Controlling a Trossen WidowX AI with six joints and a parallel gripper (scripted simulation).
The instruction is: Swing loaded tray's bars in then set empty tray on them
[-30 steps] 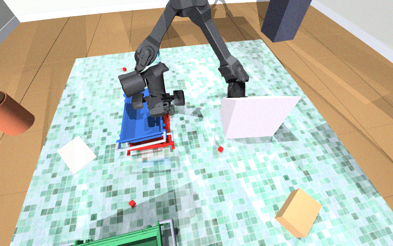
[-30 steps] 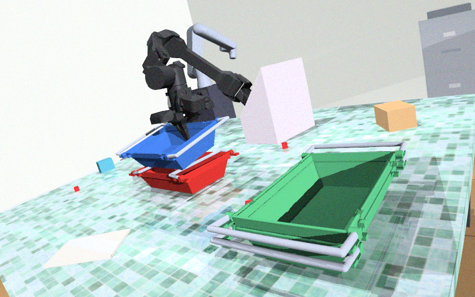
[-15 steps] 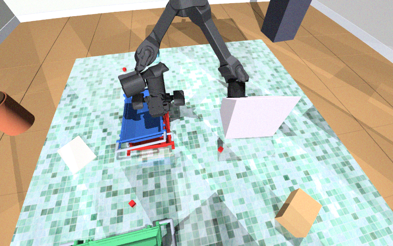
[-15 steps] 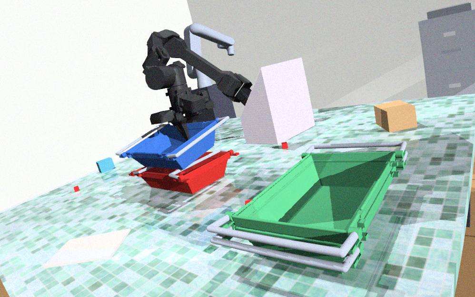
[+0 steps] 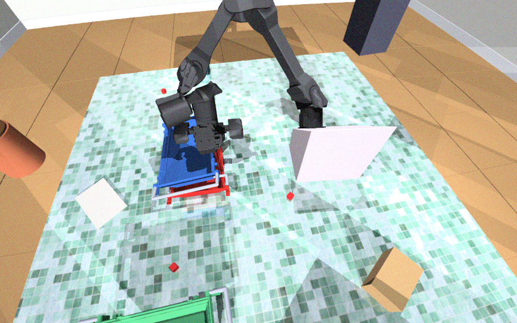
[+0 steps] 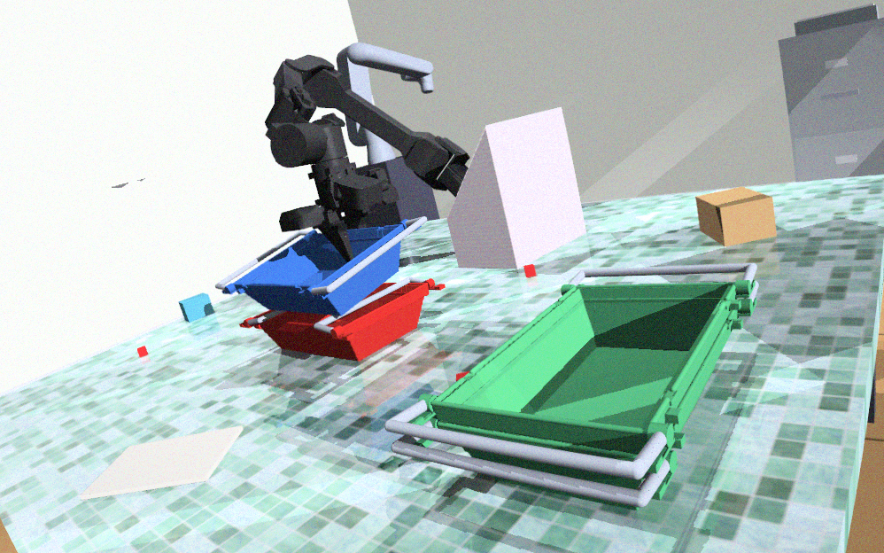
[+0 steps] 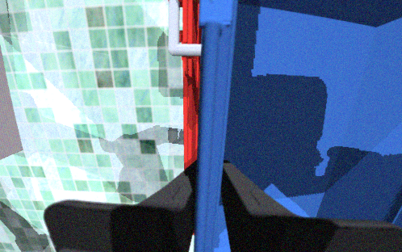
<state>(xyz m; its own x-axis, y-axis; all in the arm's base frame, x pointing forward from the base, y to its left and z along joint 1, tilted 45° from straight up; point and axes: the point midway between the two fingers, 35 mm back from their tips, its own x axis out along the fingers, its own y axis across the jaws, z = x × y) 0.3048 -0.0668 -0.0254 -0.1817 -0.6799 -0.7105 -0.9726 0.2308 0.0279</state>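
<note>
Now: gripper tip 70 mm short of the blue tray, 20 mm below it and 10 mm to the left of it. Also, from my gripper tip: tan box (480 mm to the left, 350 mm behind, 70 mm below); then flat white plate (380 mm ahead, 100 mm below, 20 mm to the left); then cyan cube (580 mm to the right, 80 mm below, 40 mm behind).
</note>
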